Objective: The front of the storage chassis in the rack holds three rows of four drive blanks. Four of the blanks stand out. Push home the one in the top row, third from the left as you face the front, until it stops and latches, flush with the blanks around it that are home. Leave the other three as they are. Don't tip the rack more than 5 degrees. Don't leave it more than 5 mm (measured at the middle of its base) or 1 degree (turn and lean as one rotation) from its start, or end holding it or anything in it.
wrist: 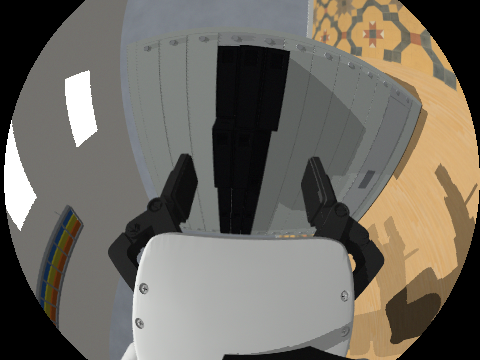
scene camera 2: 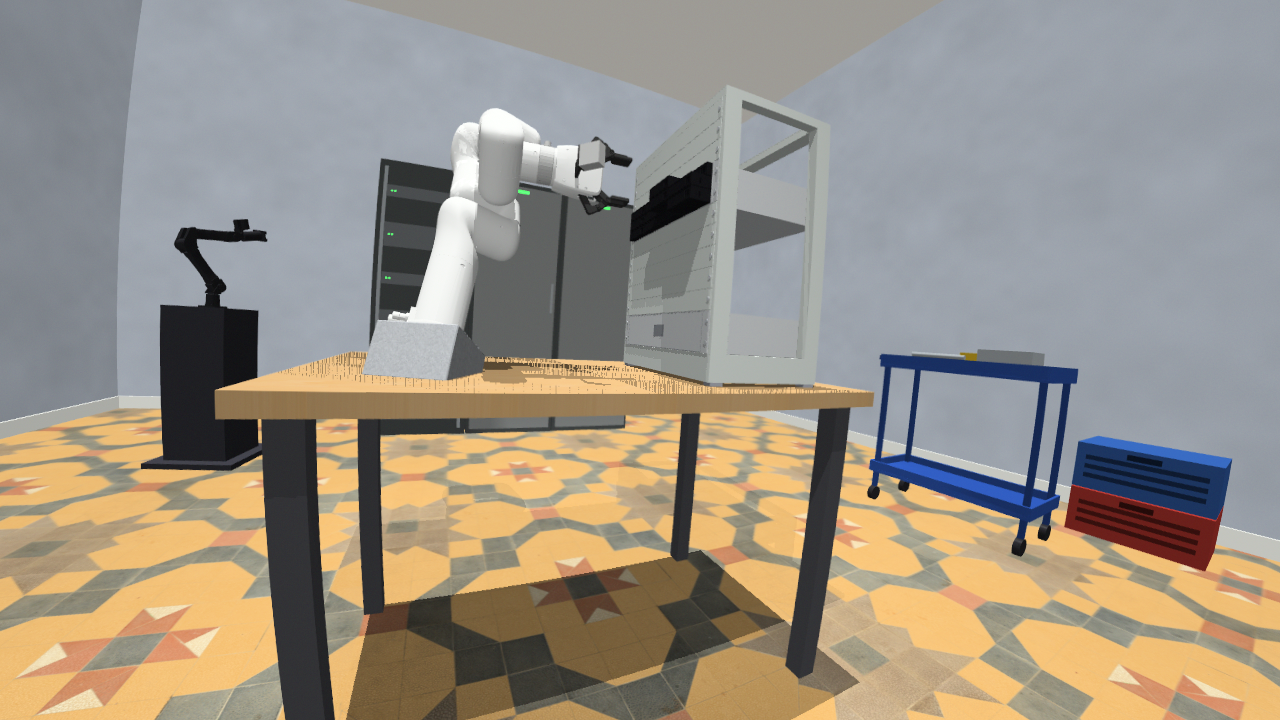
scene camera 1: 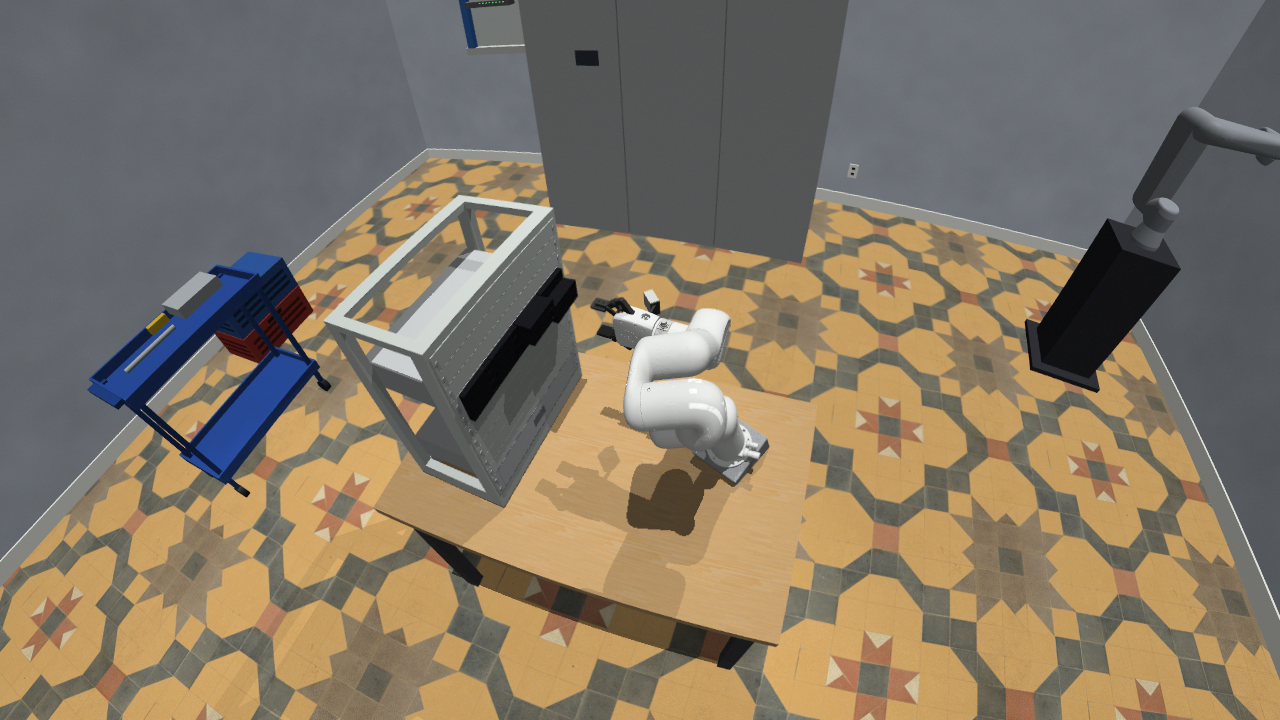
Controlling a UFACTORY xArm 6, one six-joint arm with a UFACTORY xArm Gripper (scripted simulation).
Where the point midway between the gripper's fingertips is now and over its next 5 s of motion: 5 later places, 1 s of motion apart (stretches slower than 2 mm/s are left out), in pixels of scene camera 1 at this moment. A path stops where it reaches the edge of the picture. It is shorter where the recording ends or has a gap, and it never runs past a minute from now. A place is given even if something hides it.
My gripper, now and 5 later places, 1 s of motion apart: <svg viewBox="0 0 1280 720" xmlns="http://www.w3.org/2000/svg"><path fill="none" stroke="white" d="M596 316L596 322L562 330L559 328L548 318L541 316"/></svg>
